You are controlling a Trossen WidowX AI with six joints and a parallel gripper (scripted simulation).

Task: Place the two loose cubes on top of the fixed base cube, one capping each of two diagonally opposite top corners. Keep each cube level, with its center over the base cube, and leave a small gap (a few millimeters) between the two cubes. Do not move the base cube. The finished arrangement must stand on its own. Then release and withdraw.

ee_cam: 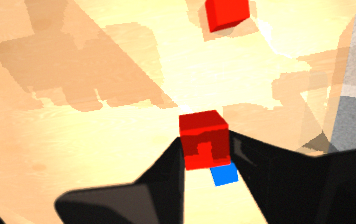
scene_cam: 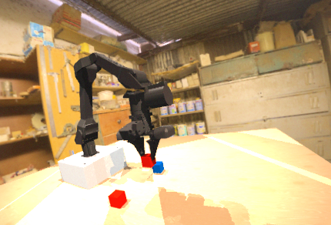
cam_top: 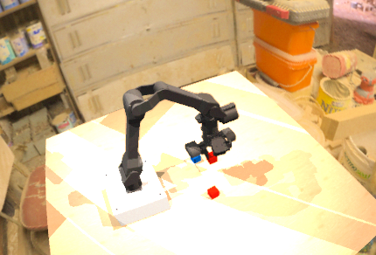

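Now: the blue cube 90 mm to the left of my gripper tip, 70 mm below it and 40 mm behind it. Round my gripper tip: red cube: right at my gripper tip.
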